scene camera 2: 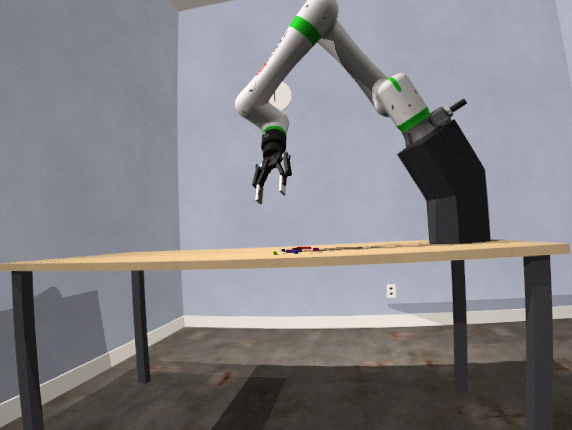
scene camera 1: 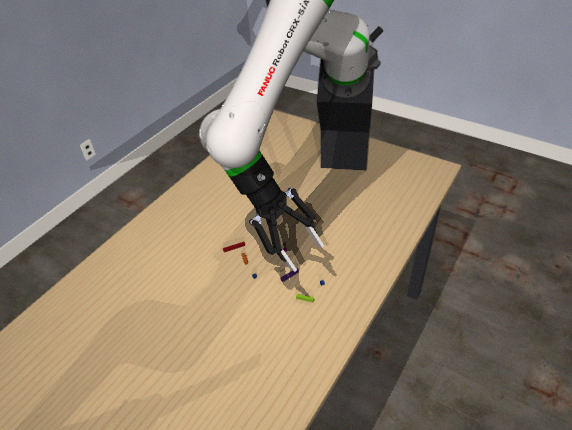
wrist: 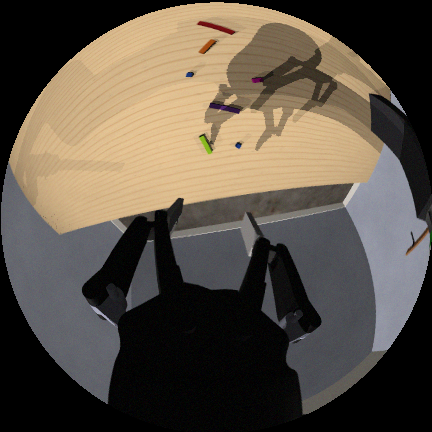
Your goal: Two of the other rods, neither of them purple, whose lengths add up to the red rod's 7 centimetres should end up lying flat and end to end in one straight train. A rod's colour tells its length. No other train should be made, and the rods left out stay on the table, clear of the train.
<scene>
my gripper: scene camera 2 270, 197; scene camera 1; wrist
same spot on my gripper: [scene camera 1: 255, 222] = [wrist: 106, 319]
</scene>
